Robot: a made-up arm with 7 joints. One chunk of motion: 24 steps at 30 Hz.
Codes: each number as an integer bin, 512 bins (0 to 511) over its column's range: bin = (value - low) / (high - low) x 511, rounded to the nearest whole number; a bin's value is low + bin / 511 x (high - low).
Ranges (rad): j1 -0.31..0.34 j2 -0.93..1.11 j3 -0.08..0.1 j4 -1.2..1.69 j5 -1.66..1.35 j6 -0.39..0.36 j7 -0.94..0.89
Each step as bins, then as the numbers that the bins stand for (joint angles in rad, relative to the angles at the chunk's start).
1 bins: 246 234 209 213 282 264 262
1 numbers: 0.0029 0.0042 -0.0064 0.0046 0.0011 -0.0025 -0.0017
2 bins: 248 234 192 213 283 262 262
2 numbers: 0.0055 0.0042 -0.0124 0.0046 0.0070 -0.0055 -0.0017
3 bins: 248 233 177 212 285 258 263
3 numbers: 0.0055 0.0002 -0.0177 -0.0010 0.0188 -0.0113 0.0019
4 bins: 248 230 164 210 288 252 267
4 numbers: 0.0055 -0.0118 -0.0222 -0.0123 0.0364 -0.0201 0.0162
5 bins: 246 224 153 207 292 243 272
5 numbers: 0.0029 -0.0358 -0.0261 -0.0293 0.0600 -0.0333 0.0341
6 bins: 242 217 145 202 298 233 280
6 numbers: -0.0022 -0.0637 -0.0289 -0.0576 0.0953 -0.0480 0.0627
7 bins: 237 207 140 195 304 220 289
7 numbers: -0.0085 -0.1036 -0.0307 -0.0972 0.1307 -0.0671 0.0950
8 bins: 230 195 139 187 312 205 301
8 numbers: -0.0174 -0.1515 -0.0310 -0.1424 0.1778 -0.0891 0.1379
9 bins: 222 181 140 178 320 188 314
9 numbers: -0.0276 -0.2074 -0.0307 -0.1933 0.2249 -0.1141 0.1845
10 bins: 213 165 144 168 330 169 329
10 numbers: -0.0391 -0.2713 -0.0293 -0.2499 0.2838 -0.1420 0.2382
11 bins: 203 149 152 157 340 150 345
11 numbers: -0.0518 -0.3352 -0.0265 -0.3121 0.3427 -0.1698 0.2955
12 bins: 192 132 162 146 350 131 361
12 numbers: -0.0658 -0.4030 -0.0229 -0.3743 0.4016 -0.1977 0.3528
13 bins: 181 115 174 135 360 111 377
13 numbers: -0.0798 -0.4709 -0.0187 -0.4365 0.4605 -0.2271 0.4101
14 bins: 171 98 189 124 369 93 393
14 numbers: -0.0925 -0.5388 -0.0134 -0.4987 0.5136 -0.2535 0.4674
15 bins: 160 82 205 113 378 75 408
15 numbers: -0.1065 -0.6026 -0.0078 -0.5609 0.5666 -0.2799 0.5211
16 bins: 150 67 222 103 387 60 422
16 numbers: -0.1192 -0.6625 -0.0018 -0.6175 0.6196 -0.3019 0.5713
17 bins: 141 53 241 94 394 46 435
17 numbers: -0.1306 -0.7184 0.0049 -0.6684 0.6608 -0.3225 0.6178
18 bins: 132 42 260 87 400 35 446
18 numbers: -0.1421 -0.7623 0.0116 -0.7080 0.6962 -0.3386 0.6572
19 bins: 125 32 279 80 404 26 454
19 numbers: -0.1510 -0.8023 0.0183 -0.7476 0.7197 -0.3518 0.6859
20 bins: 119 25 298 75 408 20 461
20 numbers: -0.1586 -0.8302 0.0250 -0.7758 0.7433 -0.3606 0.7109
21 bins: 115 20 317 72 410 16 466
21 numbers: -0.1637 -0.8502 0.0317 -0.7928 0.7551 -0.3665 0.7288
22 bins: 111 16 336 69 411 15 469
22 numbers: -0.1688 -0.8661 0.0384 -0.8098 0.7610 -0.3680 0.7396
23 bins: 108 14 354 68 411 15 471
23 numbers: -0.1726 -0.8741 0.0447 -0.8154 0.7610 -0.3680 0.7468
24 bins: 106 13 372 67 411 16 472
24 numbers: -0.1752 -0.8781 0.0510 -0.8211 0.7610 -0.3665 0.7503
